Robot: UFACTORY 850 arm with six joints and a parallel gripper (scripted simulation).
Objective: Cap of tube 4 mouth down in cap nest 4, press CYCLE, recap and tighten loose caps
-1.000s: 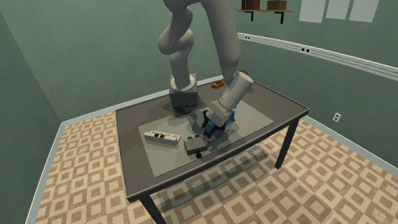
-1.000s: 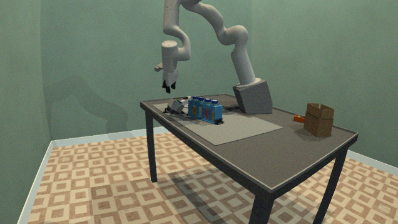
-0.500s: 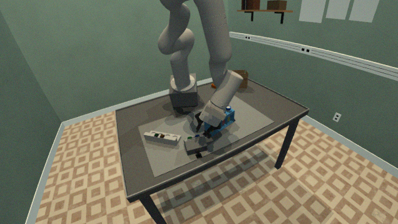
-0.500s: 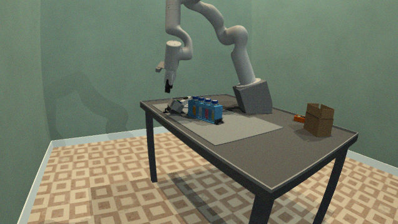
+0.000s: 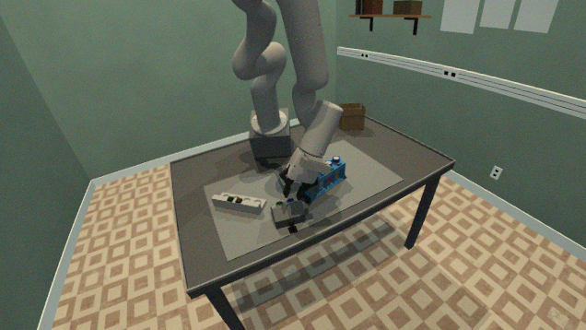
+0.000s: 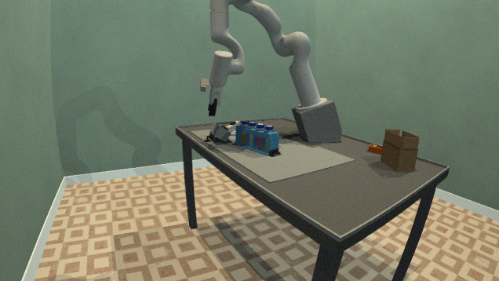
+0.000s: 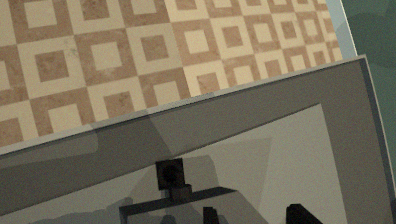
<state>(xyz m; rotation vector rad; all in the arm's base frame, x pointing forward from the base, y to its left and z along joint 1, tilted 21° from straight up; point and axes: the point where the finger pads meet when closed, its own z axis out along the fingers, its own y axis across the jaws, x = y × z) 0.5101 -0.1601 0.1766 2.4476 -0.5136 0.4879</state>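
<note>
My gripper is now 100 mm past the blue cap marked 4, 150 mm to the right of it and 50 mm above it. The rest, counted from my hand: blue key: 70 mm behind, 20 mm to the left, 100 mm below; then green key: 80 mm behind, 20 mm to the right, 100 mm below; then grey key housing: 60 mm behind, 110 mm below.
</note>
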